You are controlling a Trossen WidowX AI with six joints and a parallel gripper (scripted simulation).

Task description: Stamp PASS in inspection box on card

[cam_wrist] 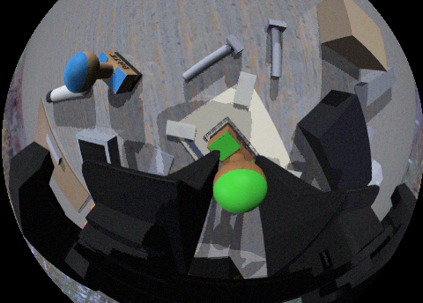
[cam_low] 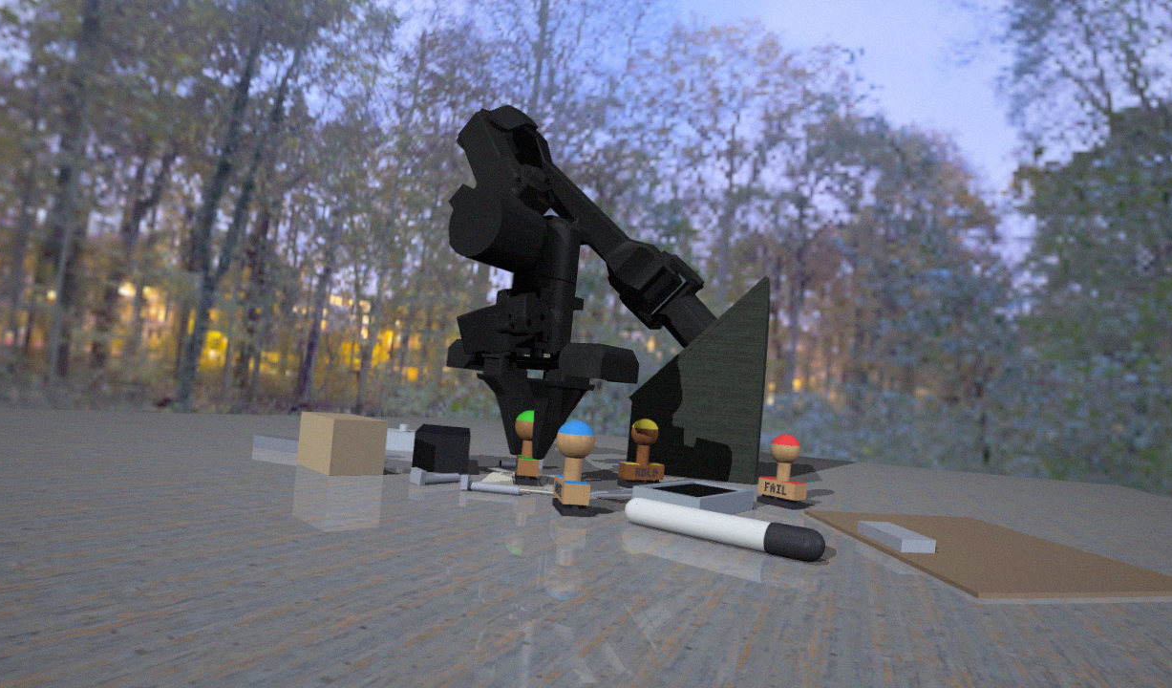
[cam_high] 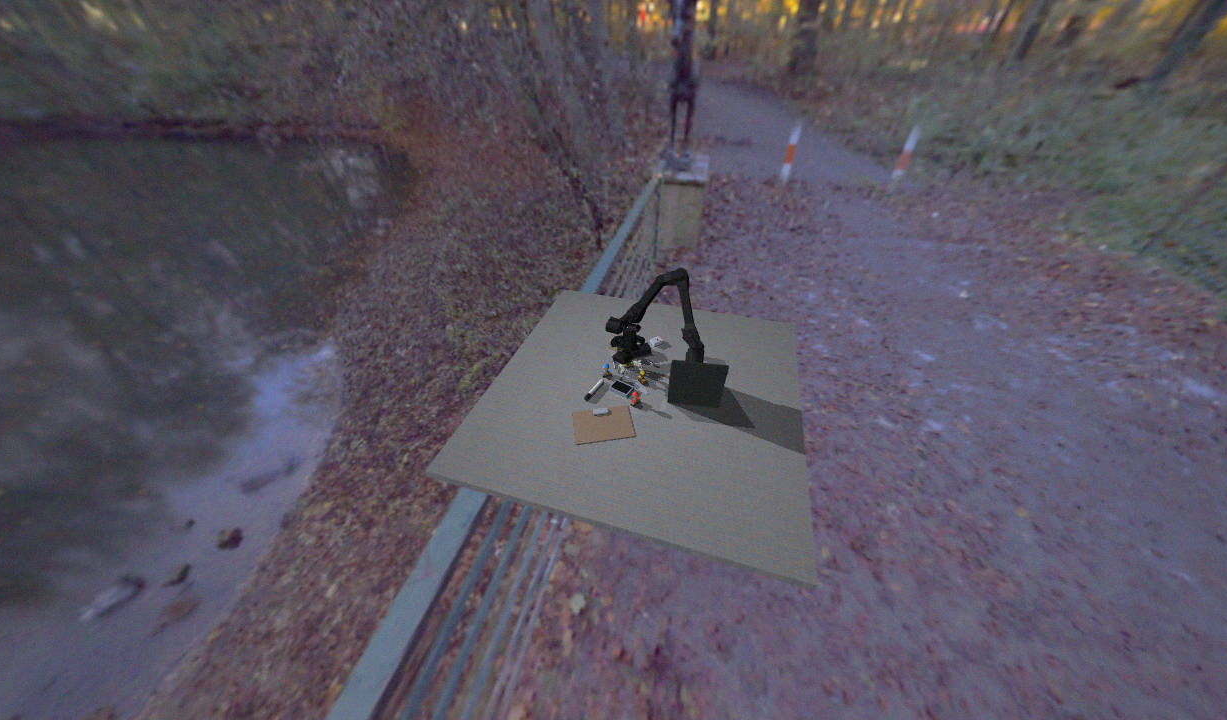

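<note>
Right now my gripper tip is right at the green-topped stamp. Also, from my gripper tip: black block: 20 mm behind, 110 mm to the right, 10 mm below; then white card: 10 mm behind, 30 mm below; then yellow-topped hold stamp: 80 mm behind, 80 mm to the left.
</note>
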